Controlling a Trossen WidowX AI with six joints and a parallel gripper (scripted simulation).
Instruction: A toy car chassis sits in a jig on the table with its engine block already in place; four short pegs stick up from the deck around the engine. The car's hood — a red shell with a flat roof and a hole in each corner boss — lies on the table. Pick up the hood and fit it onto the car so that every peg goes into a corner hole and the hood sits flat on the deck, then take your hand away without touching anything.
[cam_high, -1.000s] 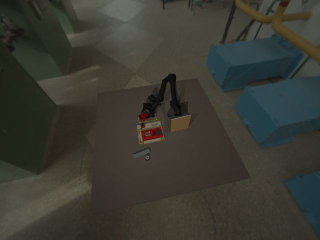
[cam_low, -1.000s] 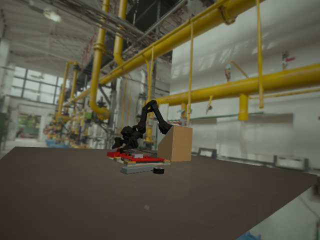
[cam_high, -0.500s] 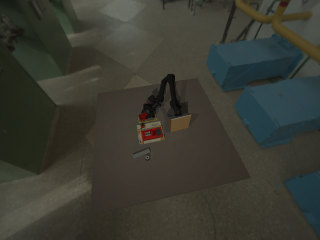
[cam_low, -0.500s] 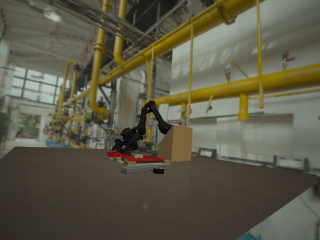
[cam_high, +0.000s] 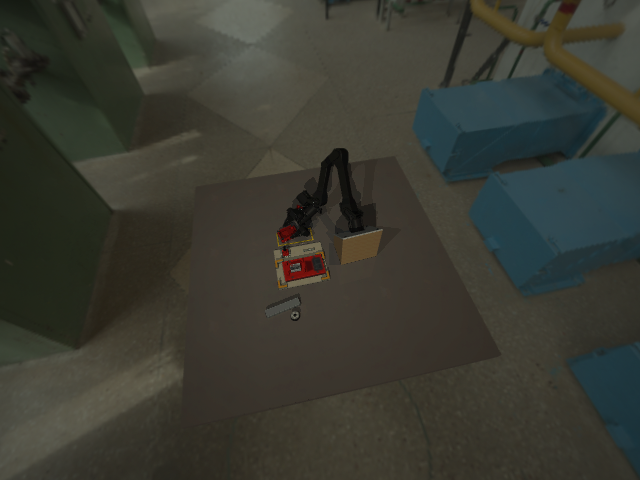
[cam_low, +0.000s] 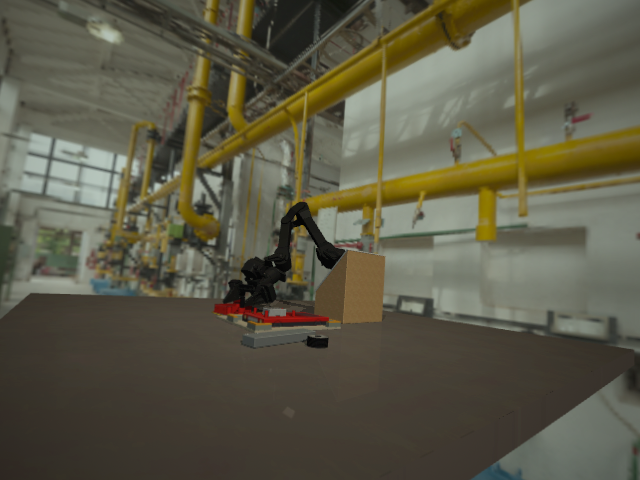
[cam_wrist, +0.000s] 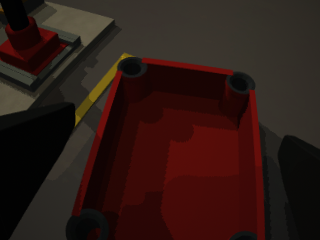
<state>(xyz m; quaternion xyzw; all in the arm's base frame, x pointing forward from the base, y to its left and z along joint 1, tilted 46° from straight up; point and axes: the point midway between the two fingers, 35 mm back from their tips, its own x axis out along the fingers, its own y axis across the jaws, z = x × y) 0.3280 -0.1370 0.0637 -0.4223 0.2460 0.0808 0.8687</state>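
My gripper tip is 2 cm above the red hood. The rest, counted from my gripper tip: grey engine block: 23 cm to the left, 3 cm behind; black wheel: 46 cm to the left, 2 cm below.
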